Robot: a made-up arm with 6 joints. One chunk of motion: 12 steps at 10 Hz.
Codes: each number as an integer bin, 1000 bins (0 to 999) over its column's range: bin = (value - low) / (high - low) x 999, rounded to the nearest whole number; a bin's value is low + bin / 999 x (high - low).
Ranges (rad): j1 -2.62..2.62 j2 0..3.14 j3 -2.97..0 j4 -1.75..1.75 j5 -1.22..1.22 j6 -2.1..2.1
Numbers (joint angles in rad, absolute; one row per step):
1: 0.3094 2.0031 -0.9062 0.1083 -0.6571 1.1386
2: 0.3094 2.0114 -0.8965 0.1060 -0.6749 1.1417
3: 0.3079 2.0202 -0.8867 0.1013 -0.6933 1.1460
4: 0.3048 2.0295 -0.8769 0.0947 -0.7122 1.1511
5: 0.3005 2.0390 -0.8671 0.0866 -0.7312 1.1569
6: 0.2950 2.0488 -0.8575 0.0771 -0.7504 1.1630
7: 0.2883 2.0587 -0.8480 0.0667 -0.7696 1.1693
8: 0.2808 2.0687 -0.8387 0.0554 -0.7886 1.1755
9: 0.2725 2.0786 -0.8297 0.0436 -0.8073 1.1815
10: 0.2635 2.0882 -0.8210 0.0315 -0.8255 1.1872
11: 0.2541 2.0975 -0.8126 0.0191 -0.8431 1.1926
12: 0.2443 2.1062 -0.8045 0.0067 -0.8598 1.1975
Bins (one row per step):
1: 558 637 694 530 230 770
2: 558 640 697 530 223 771
3: 558 643 701 528 216 772
4: 558 646 704 527 208 773
5: 557 649 707 524 200 775
6: 556 652 711 522 192 776
7: 554 655 714 519 184 778
8: 553 658 717 515 177 779
9: 551 661 720 512 169 781
10: 550 664 723 508 162 782
11: 548 667 726 505 154 783
12: 546 670 728 501 147 784

